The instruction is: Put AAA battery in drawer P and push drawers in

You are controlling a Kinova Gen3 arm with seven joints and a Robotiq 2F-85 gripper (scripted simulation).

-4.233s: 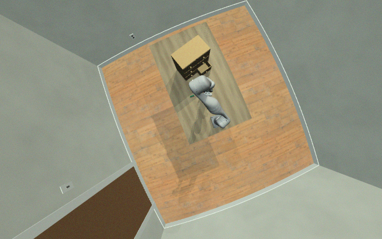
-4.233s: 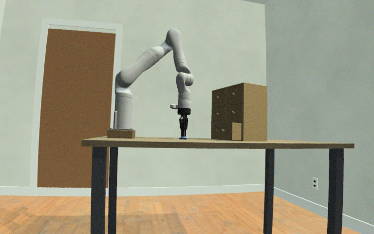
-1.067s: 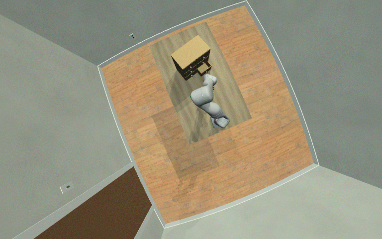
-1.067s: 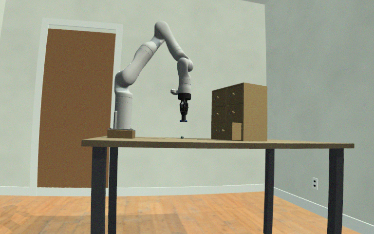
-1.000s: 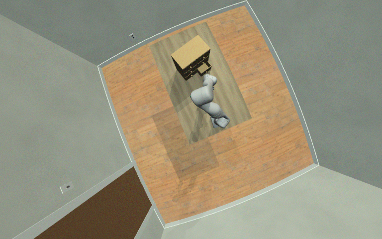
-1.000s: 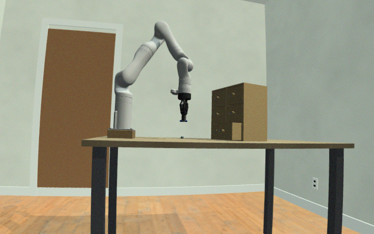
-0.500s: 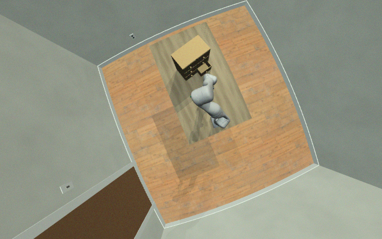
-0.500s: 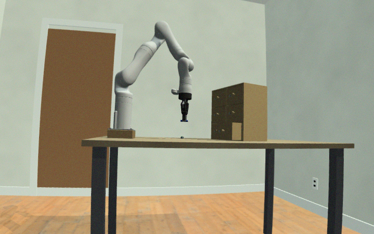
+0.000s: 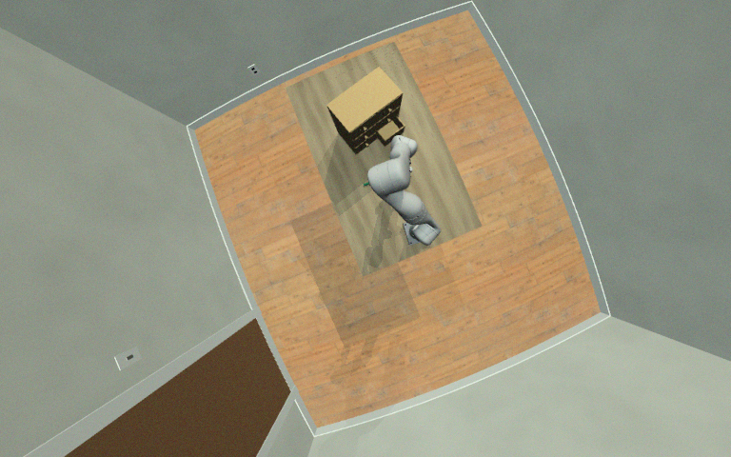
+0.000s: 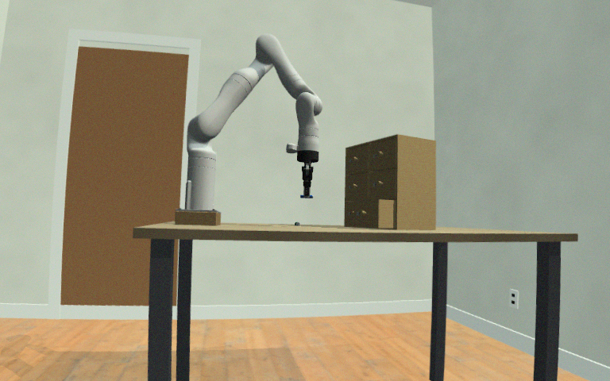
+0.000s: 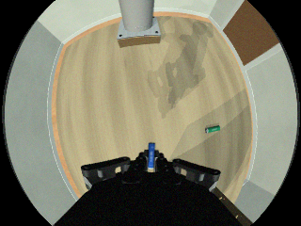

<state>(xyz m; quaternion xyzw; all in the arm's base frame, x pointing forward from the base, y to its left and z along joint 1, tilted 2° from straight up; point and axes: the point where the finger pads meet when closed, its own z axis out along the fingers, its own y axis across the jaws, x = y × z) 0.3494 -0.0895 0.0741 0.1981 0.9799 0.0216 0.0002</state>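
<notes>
My hand is 25 cm short of the drawer, 10 cm to the left of it and 9 cm above it. The rest, counted from my hand: green battery 17 cm to the left, 11 cm below, 3 cm ahead; blue AAA battery 1 cm below.
</notes>
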